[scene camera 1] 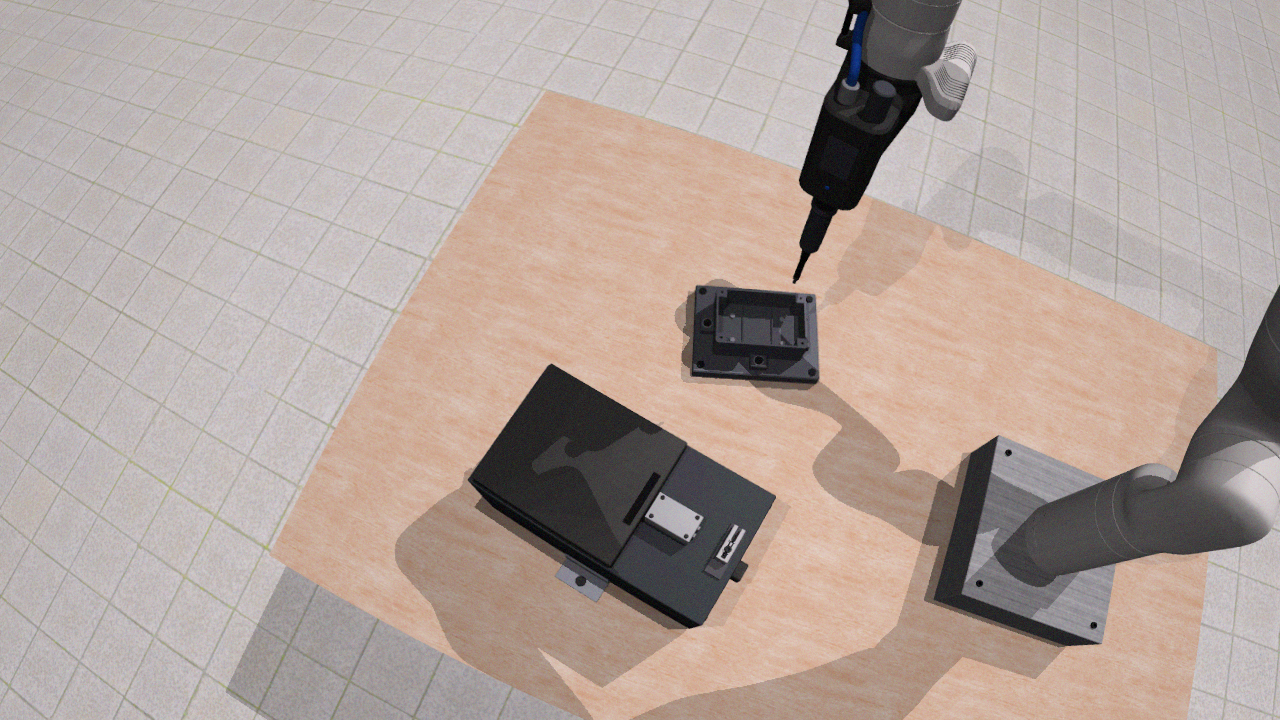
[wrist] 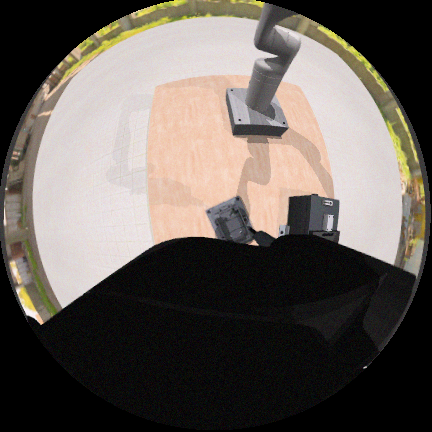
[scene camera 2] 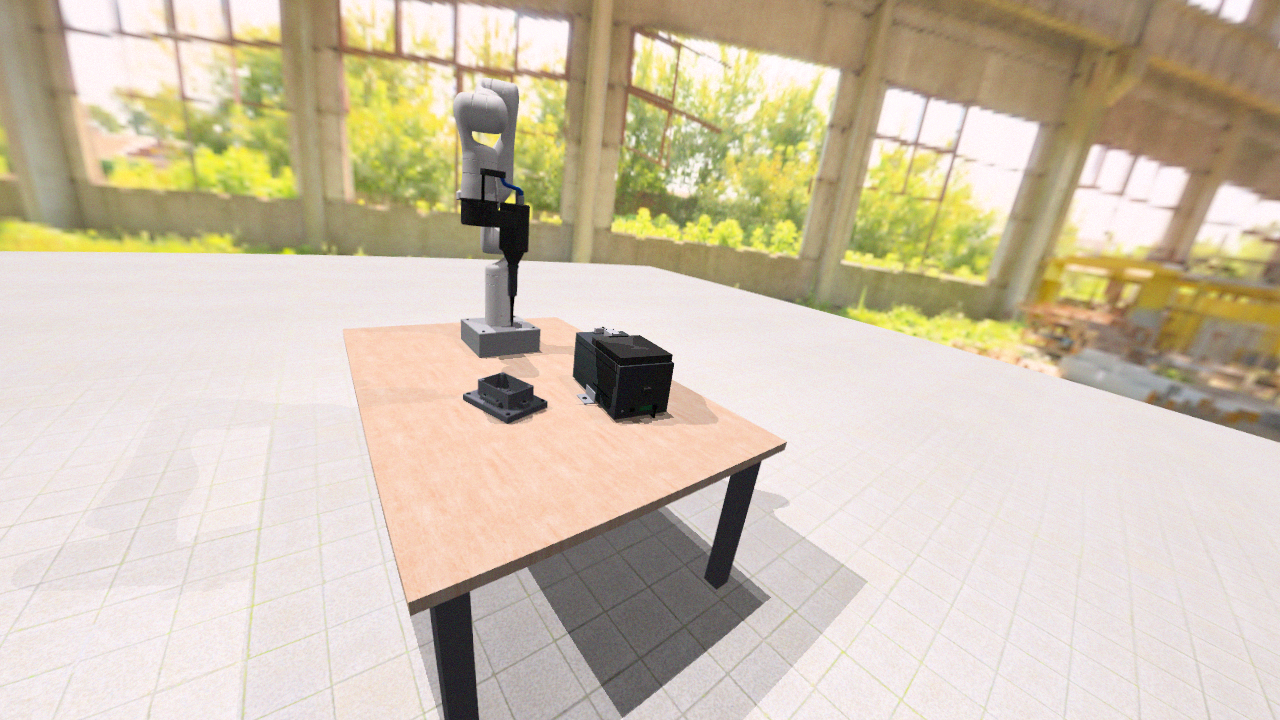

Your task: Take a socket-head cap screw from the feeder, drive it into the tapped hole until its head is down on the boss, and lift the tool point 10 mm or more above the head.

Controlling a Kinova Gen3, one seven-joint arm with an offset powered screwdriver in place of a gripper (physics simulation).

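My screwdriver (scene camera 1: 795, 279) (scene camera 2: 512, 322) (wrist: 251, 230), a black tool with a thin bit, points down in the air. In scene camera 1 its tip shows just behind the housing's back right corner; in the wrist view it shows at the housing's right edge. Whether a screw is on the tip is too small to tell. The dark grey housing (scene camera 1: 787, 368) (scene camera 2: 507, 411) (wrist: 217, 212) has a flat base, an open box and small bosses with dark holes; I cannot tell which hole is the tapped one. The black feeder (scene camera 1: 572, 447) (scene camera 2: 642, 386) (wrist: 300, 212) has a silvery slotted outlet (scene camera 1: 730, 544) (wrist: 327, 203).
The arm's metal base block (scene camera 1: 980, 537) (scene camera 2: 501, 342) (wrist: 260, 131) stands on the wooden table (scene camera 1: 537, 223) (scene camera 2: 537, 483) (wrist: 190, 130). A small metal bracket (scene camera 1: 581, 580) (scene camera 2: 586, 397) (wrist: 284, 230) sticks out at the feeder's side. Black tool housing fills the lower wrist view.
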